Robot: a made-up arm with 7 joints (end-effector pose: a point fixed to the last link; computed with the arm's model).
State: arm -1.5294 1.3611 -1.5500 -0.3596 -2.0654 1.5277 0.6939
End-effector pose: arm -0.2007 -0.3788 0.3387 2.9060 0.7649 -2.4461
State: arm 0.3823 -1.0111 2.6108 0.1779 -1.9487 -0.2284 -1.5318
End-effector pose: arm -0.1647 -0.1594 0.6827 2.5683 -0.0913 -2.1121
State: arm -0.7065 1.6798 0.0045 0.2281 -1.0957 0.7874 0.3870
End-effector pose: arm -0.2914 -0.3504 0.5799 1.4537 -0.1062 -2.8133
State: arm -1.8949 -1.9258 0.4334 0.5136 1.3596 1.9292 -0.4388
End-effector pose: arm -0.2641 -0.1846 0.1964 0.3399 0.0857 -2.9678
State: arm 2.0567 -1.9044 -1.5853 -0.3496 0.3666 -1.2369 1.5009
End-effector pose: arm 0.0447 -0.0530 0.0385 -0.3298 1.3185 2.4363
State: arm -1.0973 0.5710 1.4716 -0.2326 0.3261 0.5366 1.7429
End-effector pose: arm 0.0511 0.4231 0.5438 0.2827 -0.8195 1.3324
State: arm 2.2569 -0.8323 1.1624 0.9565 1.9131 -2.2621 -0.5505
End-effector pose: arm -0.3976 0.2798 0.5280 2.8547 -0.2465 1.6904
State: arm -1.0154 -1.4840 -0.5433 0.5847 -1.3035 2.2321 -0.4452
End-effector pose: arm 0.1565 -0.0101 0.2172 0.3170 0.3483 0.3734
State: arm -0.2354 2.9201 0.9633 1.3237 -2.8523 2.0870 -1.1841
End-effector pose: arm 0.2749 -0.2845 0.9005 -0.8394 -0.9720 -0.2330
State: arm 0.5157 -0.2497 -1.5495 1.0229 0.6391 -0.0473 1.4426
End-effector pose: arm 0.2845 -0.1737 0.5250 2.7123 0.6397 -0.3902
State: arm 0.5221 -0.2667 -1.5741 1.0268 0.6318 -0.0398 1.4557
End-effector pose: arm 0.2801 -0.1787 0.5187 2.7196 0.6535 -0.3982
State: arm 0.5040 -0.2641 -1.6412 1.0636 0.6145 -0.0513 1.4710
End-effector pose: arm 0.2631 -0.2179 0.5183 2.6735 0.6486 -0.5106
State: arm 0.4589 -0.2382 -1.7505 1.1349 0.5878 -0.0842 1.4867
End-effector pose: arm 0.2240 -0.2888 0.5296 2.5783 0.6096 -0.7282
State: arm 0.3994 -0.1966 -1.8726 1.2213 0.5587 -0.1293 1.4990
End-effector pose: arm 0.1630 -0.3627 0.5559 2.4771 0.5329 -0.9771
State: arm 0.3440 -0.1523 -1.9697 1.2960 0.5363 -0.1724 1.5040
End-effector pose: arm 0.1014 -0.4119 0.5900 2.4065 0.4422 -1.1737
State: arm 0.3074 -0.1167 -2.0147 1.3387 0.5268 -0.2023 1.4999
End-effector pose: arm 0.0664 -0.4314 0.6181 2.3705 0.3724 -1.2744
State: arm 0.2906 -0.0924 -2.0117 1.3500 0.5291 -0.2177 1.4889
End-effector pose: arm 0.0621 -0.4328 0.6339 2.3550 0.3350 -1.2927
